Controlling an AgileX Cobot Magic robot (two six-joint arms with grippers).
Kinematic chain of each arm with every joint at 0, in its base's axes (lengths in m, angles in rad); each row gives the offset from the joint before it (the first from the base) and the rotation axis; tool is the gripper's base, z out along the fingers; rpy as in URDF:
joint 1: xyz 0 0 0.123 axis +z
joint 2: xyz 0 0 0 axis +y
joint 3: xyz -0.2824 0 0.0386 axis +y
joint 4: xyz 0.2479 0 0.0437 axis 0.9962 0 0.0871
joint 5: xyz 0 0 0 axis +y
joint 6: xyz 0.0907 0 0.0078 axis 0.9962 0 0.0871
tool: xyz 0 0 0 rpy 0 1.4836 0
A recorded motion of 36 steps. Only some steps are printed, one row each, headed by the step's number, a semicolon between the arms.
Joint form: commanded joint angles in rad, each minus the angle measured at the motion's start. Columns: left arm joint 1, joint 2, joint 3, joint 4, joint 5, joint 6; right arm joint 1, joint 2, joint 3, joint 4, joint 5, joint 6.
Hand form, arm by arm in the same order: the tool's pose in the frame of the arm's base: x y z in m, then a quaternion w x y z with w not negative. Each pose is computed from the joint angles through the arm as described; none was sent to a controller.
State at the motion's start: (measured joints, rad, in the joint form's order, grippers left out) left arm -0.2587 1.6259 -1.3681 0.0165 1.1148 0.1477; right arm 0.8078 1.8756 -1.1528 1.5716 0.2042 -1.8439
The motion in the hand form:
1: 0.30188 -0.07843 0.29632 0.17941 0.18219 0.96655 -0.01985; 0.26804 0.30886 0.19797 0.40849 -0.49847 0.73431 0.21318
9: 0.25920 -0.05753 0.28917 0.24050 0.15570 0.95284 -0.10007; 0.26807 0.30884 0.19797 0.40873 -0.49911 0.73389 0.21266
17: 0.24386 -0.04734 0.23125 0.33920 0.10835 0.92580 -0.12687; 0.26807 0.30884 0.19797 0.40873 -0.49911 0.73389 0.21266
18: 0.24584 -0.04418 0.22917 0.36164 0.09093 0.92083 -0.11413; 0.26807 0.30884 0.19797 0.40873 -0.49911 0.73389 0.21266
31: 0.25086 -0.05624 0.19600 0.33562 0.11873 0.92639 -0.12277; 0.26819 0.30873 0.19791 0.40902 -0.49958 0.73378 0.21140
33: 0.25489 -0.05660 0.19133 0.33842 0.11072 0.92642 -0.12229; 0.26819 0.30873 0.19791 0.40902 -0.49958 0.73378 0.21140
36: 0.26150 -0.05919 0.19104 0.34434 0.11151 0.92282 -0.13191; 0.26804 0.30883 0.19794 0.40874 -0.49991 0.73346 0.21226
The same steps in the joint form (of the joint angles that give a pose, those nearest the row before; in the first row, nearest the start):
1: 0.0094 -0.0881 0.1045 -0.0362 -0.0935 -0.0172; -0.0007 -0.0003 -0.0029 0.0071 0.0160 -0.0085
9: 0.1086 -0.2814 0.3535 -0.2830 -0.2598 0.1531; -0.0007 -0.0003 -0.0029 0.0070 0.0157 -0.0103
17: 0.1576 -0.3231 0.6792 -0.6698 -0.6977 0.5027; -0.0007 -0.0003 -0.0029 0.0070 0.0157 -0.0103
18: 0.1576 -0.3231 0.6985 -0.6927 -0.7736 0.5116; -0.0007 -0.0003 -0.0029 0.0070 0.0157 -0.0103
31: 0.1166 -0.2169 0.7431 -0.9396 -0.8352 0.7875; -0.0007 -0.0003 -0.0029 0.0052 0.0137 -0.0104
33: 0.1147 -0.1919 0.7431 -1.0197 -0.8603 0.8548; -0.0007 -0.0003 -0.0029 0.0052 0.0137 -0.0104
36: 0.1147 -0.1669 0.7249 -1.1300 -0.8556 0.9603; -0.0007 -0.0004 -0.0029 0.0051 0.0158 -0.0103

